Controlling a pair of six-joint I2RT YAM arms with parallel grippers.
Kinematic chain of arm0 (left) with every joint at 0, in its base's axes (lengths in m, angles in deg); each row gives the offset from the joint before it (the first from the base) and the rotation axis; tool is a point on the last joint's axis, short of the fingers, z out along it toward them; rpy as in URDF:
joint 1: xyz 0 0 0.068 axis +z
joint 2: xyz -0.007 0.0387 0.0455 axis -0.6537 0.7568 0
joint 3: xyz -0.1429 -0.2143 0.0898 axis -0.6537 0.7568 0
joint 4: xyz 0.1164 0.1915 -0.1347 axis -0.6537 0.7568 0
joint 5: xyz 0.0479 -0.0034 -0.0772 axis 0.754 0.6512 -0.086
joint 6: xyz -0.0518 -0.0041 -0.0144 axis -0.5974 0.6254 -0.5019
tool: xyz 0 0 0 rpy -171.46 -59.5 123.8
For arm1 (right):
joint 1: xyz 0 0 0.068 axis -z
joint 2: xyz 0.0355 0.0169 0.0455 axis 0.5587 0.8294 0
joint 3: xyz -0.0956 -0.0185 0.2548 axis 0.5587 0.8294 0
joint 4: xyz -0.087 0.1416 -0.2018 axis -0.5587 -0.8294 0
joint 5: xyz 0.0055 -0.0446 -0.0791 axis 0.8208 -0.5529 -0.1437
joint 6: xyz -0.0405 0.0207 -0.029 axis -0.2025 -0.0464 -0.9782
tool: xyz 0 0 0 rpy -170.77 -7.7 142.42
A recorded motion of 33 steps. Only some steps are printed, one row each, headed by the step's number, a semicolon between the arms.
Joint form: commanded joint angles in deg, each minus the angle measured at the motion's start. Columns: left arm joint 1, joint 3, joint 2, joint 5, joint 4, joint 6; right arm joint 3, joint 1, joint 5, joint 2, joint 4, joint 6.
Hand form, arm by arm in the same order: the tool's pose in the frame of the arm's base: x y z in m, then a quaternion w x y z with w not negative. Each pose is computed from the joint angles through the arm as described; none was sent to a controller.
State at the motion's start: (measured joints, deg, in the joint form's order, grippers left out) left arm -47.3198 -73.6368 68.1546 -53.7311 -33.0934 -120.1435; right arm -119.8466 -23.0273 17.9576 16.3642 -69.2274 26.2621
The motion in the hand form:
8: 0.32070 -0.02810 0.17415 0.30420 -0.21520 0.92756 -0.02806; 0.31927 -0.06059 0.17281 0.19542 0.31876 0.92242 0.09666
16: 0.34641 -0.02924 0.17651 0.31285 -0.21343 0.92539 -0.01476; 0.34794 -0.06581 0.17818 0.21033 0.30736 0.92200 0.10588
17: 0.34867 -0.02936 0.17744 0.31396 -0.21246 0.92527 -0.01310; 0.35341 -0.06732 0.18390 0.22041 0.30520 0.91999 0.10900
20: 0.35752 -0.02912 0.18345 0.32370 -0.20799 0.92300 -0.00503; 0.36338 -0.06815 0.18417 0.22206 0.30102 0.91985 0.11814
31: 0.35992 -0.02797 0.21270 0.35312 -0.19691 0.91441 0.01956; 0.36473 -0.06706 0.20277 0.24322 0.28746 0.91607 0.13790
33: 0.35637 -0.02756 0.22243 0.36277 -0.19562 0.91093 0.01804; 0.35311 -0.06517 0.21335 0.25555 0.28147 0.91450 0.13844
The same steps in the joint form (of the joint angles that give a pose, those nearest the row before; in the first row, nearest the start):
8: 0.61 -5.13 5.02 1.89 -1.04 1.32; -4.62 0.66 -1.33 5.36 -1.25 -1.68
16: 0.70 -11.10 10.03 3.47 -0.70 2.11; -11.47 0.66 -0.28 10.38 -1.25 -2.55
17: 0.70 -11.73 10.38 3.64 -0.52 2.29; -13.05 0.75 -0.01 10.73 -1.25 -2.64
20: 0.79 -14.18 11.44 4.61 -0.09 3.25; -15.43 0.66 1.04 12.66 -1.34 -2.73
31: 0.70 -17.53 8.99 7.77 2.73 5.71; -16.94 0.66 3.25 10.83 -1.87 -3.26
33: 0.70 -17.62 7.32 7.86 3.26 5.98; -14.92 0.75 3.33 7.32 -1.95 -3.78

